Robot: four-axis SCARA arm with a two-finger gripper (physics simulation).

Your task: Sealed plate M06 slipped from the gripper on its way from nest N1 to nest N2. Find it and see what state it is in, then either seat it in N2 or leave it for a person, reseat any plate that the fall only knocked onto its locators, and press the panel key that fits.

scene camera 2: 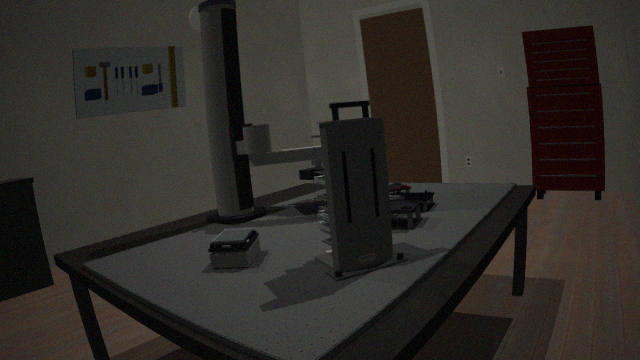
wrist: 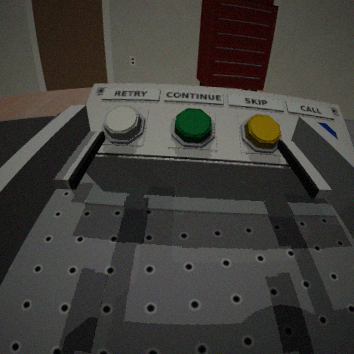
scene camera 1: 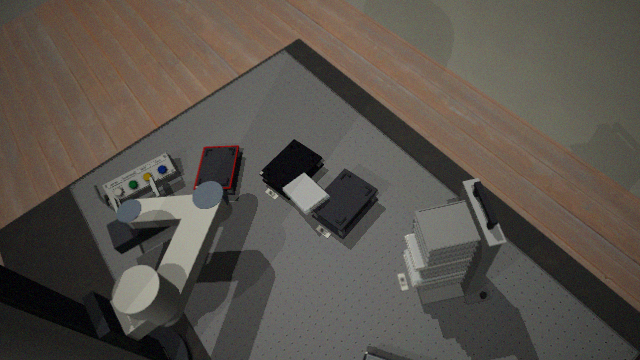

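Pixels of known places: gripper, fingertip midpoint: [wrist: 193,123] [scene camera 1: 133,189]; arm's base, link origin: [scene camera 2: 236,216].
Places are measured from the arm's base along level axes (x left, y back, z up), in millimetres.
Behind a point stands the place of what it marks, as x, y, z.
The key panel [scene camera 1: 125,186] {516, -209, 78} [wrist: 165,151] {493, -213, 65} has a white RETRY key [wrist: 122,122] {507, -184, 80}, a green CONTINUE key [wrist: 193,125] {500, -232, 80} [scene camera 1: 133,184] {501, -234, 81}, a yellow SKIP key [wrist: 262,130] {493, -279, 81} [scene camera 1: 147,176] {496, -282, 82} and a blue CALL key [wrist: 328,130] {491, -336, 84} [scene camera 1: 162,169] {487, -332, 81}, partly hidden by a finger in the wrist view. My gripper [wrist: 193,123] {477, -227, 92} is open and empty, low at the panel's front edge. A white plate [scene camera 1: 306,193] {101, -623, 84} lies across the adjoining edges of a black nest [scene camera 1: 292,162] {236, -663, 56} and a dark grey nest [scene camera 1: 347,200] {10, -699, 73}. Its label, seal and tilt cannot be made out, nor which nest is N1 or N2.
A red-edged dark stand [scene camera 1: 218,167] {388, -477, 52} is right of the panel. A tall rack [scene camera 2: 356,200] {-341, -812, 171} with a handle stands at the table's other end, holding stacked plates [scene camera 1: 446,227] {-292, -740, 312}. A low box-shaped device [scene camera 2: 235,256] {-463, -528, 46} sits beside it. The arm [scene camera 1: 192,245] {72, -302, 253} spans the table's left part.
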